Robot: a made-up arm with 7 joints.
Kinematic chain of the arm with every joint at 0, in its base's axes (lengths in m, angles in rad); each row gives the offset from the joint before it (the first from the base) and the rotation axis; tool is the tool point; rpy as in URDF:
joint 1: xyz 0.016 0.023 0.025 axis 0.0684 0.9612 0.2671
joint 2: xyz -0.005 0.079 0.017 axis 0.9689 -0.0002 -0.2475
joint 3: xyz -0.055 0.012 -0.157 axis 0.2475 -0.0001 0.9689
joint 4: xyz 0.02 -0.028 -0.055 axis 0.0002 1 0
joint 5: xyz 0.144 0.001 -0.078 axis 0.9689 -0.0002 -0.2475
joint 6: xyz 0.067 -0.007 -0.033 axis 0.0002 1 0
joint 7: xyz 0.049 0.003 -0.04 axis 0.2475 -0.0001 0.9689
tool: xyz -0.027 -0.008 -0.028 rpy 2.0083 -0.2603 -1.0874
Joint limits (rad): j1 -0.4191..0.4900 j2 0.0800..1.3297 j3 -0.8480..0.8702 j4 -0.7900..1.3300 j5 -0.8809..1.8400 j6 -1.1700..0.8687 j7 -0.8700..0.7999
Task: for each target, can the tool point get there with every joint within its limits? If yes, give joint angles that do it. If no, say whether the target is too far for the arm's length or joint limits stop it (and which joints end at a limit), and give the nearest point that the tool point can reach.
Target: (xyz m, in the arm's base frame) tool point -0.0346 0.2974 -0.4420
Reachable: yes | joints 0.0445 0.4655 -0.1890 1.0622 0.4988 -0.8593 0.2588
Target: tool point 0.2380 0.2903 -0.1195
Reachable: yes | joints 0.2541 0.7703 0.1738 -0.4802 1.1002 -0.2549 -0.6726
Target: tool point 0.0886 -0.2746 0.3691
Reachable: no: joint limits stop it (at a limit: joint 1, joint 2, joint 3, joint 4, joint 5, joint 7) | nearest point 0.1208 -0.1261 0.0315 | short by 0.370 m
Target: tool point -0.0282 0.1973 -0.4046
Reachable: yes | joints 0.3866 0.2165 -0.2222 0.4798 1.3583 -0.1749 -0.3624
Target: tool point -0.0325 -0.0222 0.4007
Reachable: no: joint limits stop it (at a limit: joint 1, joint 2, joint 3, joint 4, joint 5, joint 7) | nearest point 0.1063 0.1707 0.2624 | short by 0.275 m
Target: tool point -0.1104 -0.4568 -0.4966
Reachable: no: too far | nearest point -0.0713 -0.1373 -0.3391 | short by 0.358 m
